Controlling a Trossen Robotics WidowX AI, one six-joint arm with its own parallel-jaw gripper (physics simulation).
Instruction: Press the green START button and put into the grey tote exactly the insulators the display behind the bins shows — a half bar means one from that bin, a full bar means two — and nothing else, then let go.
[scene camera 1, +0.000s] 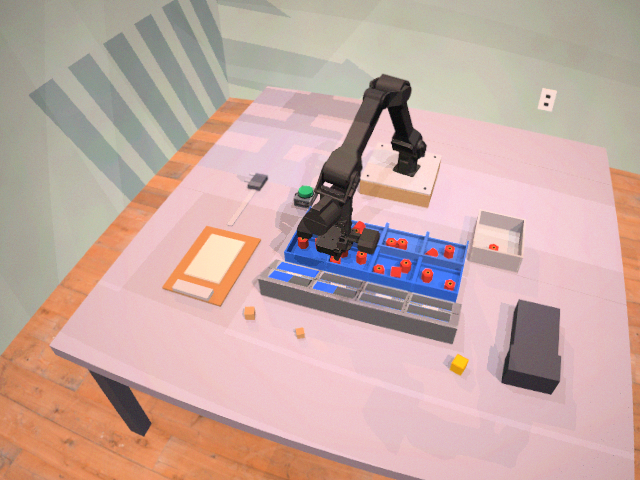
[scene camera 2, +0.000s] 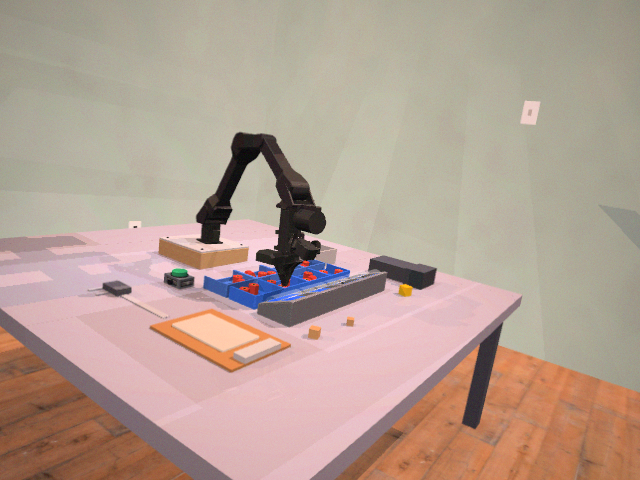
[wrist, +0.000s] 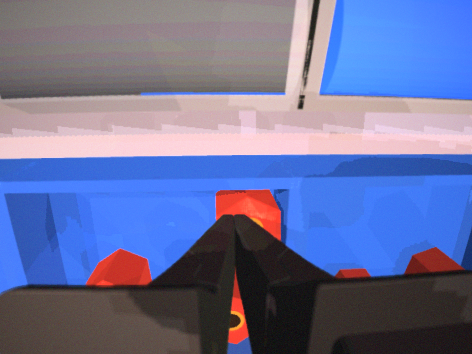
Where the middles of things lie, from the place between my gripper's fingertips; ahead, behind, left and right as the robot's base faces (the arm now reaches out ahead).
I see my gripper 260 mm past the grey tote (scene camera 1: 507, 232) and 330 mm to the right of it. The rest, counted from my hand: dark box (scene camera 1: 532, 362) 20 mm ahead, 500 mm to the left.
